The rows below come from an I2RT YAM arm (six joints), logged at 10 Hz.
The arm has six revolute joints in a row. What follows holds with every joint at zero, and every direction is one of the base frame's. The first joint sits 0.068 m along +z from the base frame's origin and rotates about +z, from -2.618 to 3.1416 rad. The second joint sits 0.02 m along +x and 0.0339 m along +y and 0.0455 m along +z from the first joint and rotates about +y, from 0 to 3.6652 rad. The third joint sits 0.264 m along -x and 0.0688 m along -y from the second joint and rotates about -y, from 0 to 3.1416 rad. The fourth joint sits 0.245 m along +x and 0.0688 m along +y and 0.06 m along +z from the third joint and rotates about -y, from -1.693 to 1.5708 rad. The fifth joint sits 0.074 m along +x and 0.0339 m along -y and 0.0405 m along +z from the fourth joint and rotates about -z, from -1.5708 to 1.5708 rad. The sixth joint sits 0.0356 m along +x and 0.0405 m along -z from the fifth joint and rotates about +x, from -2.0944 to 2.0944 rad. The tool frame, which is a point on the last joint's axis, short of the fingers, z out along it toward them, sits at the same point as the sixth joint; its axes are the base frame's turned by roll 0, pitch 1.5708 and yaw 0 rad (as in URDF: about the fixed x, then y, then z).
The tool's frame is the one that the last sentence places.
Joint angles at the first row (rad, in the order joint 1, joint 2, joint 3, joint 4, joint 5, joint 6):
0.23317 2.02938 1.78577 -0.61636 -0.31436 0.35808
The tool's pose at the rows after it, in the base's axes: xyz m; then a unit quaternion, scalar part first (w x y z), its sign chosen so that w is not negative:
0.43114 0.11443 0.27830 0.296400 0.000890 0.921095 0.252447
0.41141 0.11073 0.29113 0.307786 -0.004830 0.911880 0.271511
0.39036 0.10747 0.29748 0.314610 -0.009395 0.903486 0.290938
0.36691 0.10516 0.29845 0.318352 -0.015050 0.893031 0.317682
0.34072 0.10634 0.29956 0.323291 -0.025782 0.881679 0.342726
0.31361 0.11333 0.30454 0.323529 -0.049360 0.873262 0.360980
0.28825 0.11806 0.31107 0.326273 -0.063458 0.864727 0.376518
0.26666 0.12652 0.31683 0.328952 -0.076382 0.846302 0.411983
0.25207 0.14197 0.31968 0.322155 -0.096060 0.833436 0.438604
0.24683 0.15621 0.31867 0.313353 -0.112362 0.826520 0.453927
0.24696 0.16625 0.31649 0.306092 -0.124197 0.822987 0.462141
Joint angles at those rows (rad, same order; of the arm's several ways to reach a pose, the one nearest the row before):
0.23345 1.96299 1.72357 -0.58915 -0.33155 0.36541
0.23320 1.87083 1.63672 -0.55461 -0.36350 0.37385
0.23470 1.77939 1.53521 -0.51172 -0.39642 0.38684
0.23919 1.68232 1.41260 -0.44962 -0.44240 0.40873
0.25658 1.57941 1.29251 -0.39005 -0.47856 0.43089
0.29556 1.48374 1.21028 -0.37505 -0.50005 0.43506
0.33321 1.39122 1.14457 -0.36720 -0.50699 0.45385
0.38146 1.31327 1.08124 -0.31051 -0.53518 0.50869
0.44918 1.28138 1.05284 -0.26816 -0.54421 0.54895
0.50079 1.28864 1.04638 -0.23399 -0.54717 0.56927
0.52962 1.31010 1.05074 -0.21085 -0.55335 0.57501

